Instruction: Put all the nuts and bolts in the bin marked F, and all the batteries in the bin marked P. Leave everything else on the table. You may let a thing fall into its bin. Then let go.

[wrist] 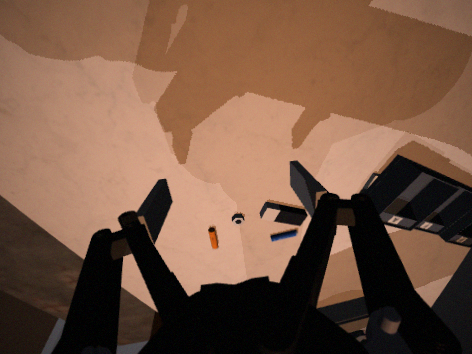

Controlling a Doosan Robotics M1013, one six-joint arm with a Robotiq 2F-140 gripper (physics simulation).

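Frame: origin at the arm's base, x back, y left, z down, level; metres.
Where they show: gripper, fingertip midpoint: point(229, 182).
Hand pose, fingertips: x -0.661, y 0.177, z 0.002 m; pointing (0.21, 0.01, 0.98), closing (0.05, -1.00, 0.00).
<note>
Things, the pixels of their top centre, and the offset from my fingertips. Level surfaces: height alone.
- orange cylinder, middle of its top: point(213, 241) dx +0.135, dy +0.047, dz +0.035 m
- small nut, middle of its top: point(238, 221) dx +0.101, dy +0.003, dz +0.037 m
- blue cylinder, middle of its top: point(285, 238) dx +0.156, dy -0.064, dz +0.035 m
- dark block with a white patch, middle of its top: point(284, 217) dx +0.104, dy -0.063, dz +0.033 m
- table, its level: dz +0.046 m
My gripper point(229, 182) is open, with no thing between its fingertips. An orange cylinder point(213, 238), which looks like a battery, lies on the table below the fingers in the view. A small nut point(238, 218) lies just up and right of it. A blue cylinder point(284, 235), also battery-like, lies further right, near the right finger. Dark bins point(411, 194) stand in a row at the right edge, with small white labels whose letters are too small to read for certain. No bolt can be made out.
A dark block with a white patch point(271, 214) lies between the nut and the right finger, just above the blue cylinder. The table point(75, 130) has an edge at the lower left. Dark shadows of the arm fall across its upper part.
</note>
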